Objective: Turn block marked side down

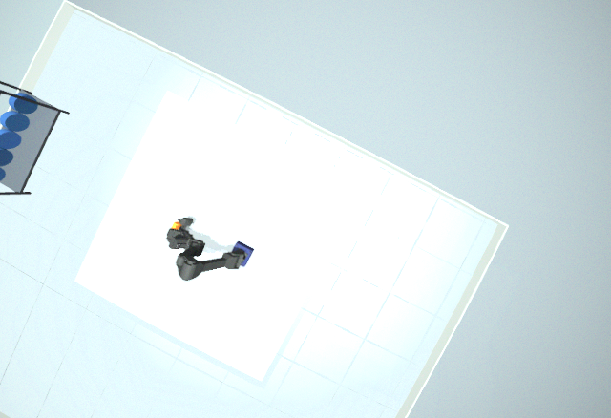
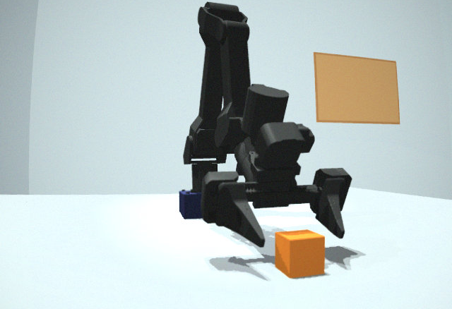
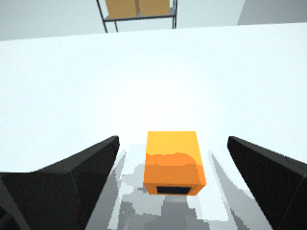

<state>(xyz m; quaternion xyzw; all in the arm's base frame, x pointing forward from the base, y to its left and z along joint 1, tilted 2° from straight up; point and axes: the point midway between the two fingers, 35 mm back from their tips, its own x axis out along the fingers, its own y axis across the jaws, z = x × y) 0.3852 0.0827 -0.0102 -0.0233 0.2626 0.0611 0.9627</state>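
My gripper tip is 2 cm past the orange block and 2 cm above it.
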